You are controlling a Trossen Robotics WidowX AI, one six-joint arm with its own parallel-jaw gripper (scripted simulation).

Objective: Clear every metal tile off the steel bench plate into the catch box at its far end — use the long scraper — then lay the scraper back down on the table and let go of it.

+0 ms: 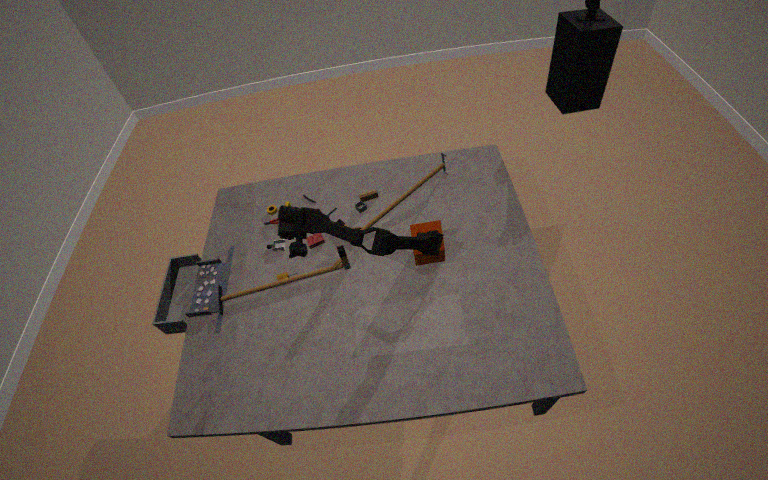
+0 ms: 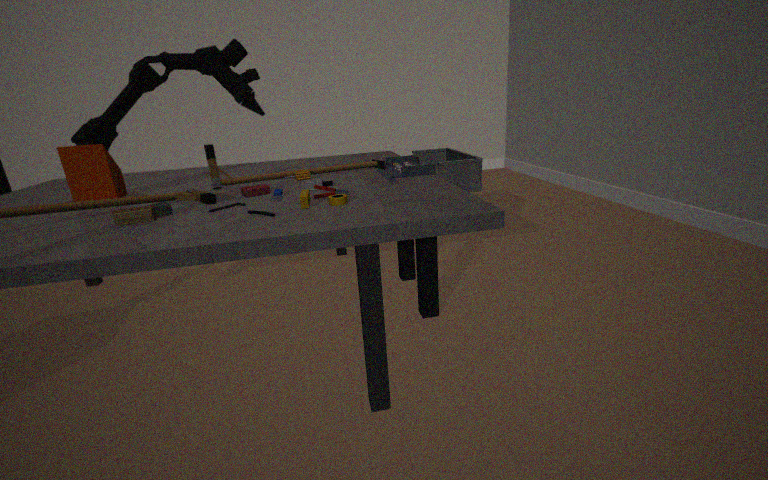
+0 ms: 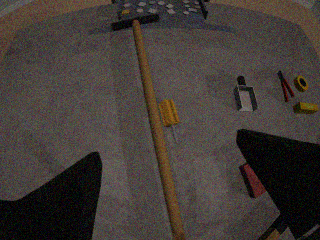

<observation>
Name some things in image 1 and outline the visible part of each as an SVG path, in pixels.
A long scraper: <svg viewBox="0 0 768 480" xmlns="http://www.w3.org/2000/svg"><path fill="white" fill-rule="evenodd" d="M343 245L337 247L340 258L330 267L292 278L285 278L242 292L238 291L223 297L222 287L218 285L218 309L220 315L223 315L224 301L243 295L247 296L293 281L297 282L342 269L343 267L345 270L350 269L350 262Z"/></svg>
</observation>
